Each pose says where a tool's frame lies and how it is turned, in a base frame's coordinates. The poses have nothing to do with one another.
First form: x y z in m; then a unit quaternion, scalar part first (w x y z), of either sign.
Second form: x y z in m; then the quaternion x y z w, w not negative. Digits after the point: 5 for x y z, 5 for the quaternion.
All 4 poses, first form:
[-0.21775 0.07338 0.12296 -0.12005 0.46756 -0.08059 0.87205]
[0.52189 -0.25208 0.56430 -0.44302 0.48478 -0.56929 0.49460]
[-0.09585 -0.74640 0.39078 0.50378 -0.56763 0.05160 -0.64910]
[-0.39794 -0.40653 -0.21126 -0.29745 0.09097 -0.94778 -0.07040]
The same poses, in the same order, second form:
[-0.21775 0.07338 0.12296 -0.46756 0.08059 -0.87205 0.12005]
[0.52189 -0.25208 0.56430 -0.48478 0.56929 -0.49460 0.44302]
[-0.09585 -0.74640 0.39078 -0.56763 0.05160 -0.64910 0.50378]
[-0.39794 -0.40653 -0.21126 -0.09097 0.94778 0.07040 0.29745]

